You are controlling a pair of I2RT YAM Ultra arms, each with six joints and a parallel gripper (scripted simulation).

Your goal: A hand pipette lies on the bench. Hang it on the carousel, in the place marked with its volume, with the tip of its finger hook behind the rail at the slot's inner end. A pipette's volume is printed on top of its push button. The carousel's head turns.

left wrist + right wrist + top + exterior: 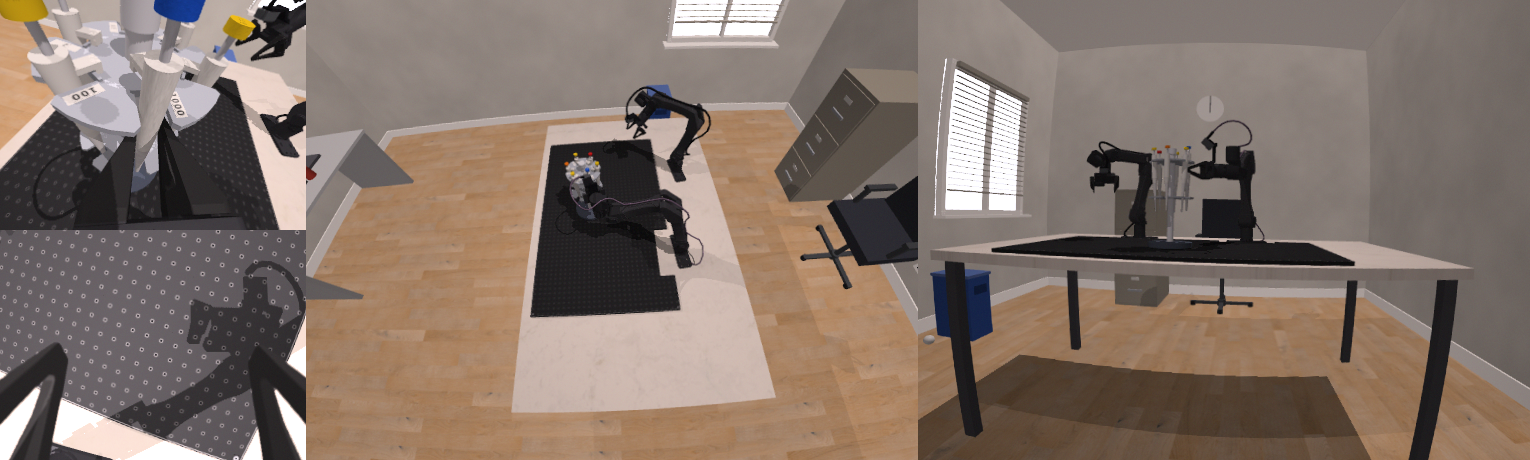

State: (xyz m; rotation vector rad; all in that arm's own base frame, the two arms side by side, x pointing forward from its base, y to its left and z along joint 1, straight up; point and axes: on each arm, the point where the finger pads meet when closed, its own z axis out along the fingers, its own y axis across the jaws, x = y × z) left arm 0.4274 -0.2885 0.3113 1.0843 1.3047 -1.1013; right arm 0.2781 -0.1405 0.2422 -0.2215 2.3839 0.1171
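Right now the hand pipette is 10 mm ahead of my left hand, 10 mm to the right of it and 30 mm below it.
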